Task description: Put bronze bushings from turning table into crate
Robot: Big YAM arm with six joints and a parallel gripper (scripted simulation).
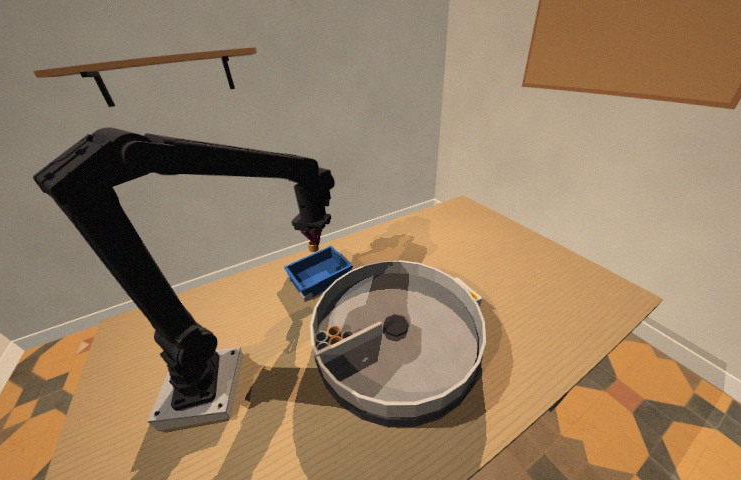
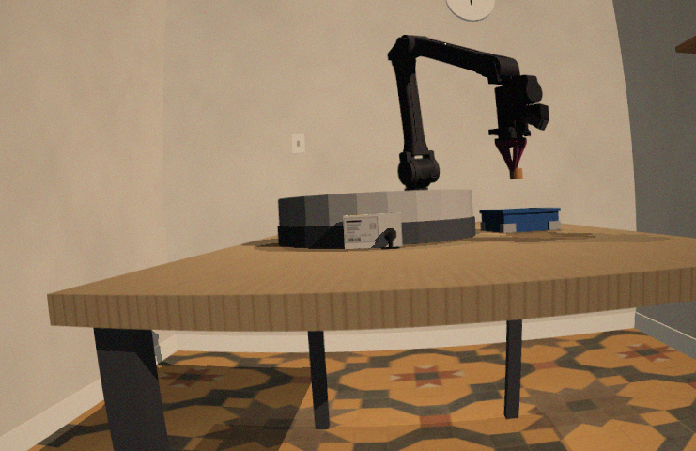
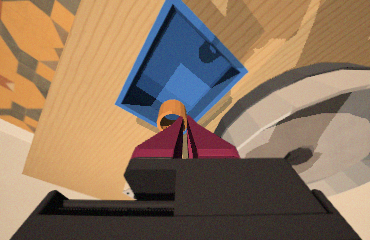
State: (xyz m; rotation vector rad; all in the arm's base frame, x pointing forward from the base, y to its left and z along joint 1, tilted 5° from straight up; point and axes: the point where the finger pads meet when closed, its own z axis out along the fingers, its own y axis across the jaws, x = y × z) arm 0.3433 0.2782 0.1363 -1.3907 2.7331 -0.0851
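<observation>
The blue crate is 1 cm behind my hand, 1 cm to the left of it and 12 cm below it. Also, from my hand: grey turning table: 13 cm ahead, 31 cm to the right, 10 cm below.
</observation>
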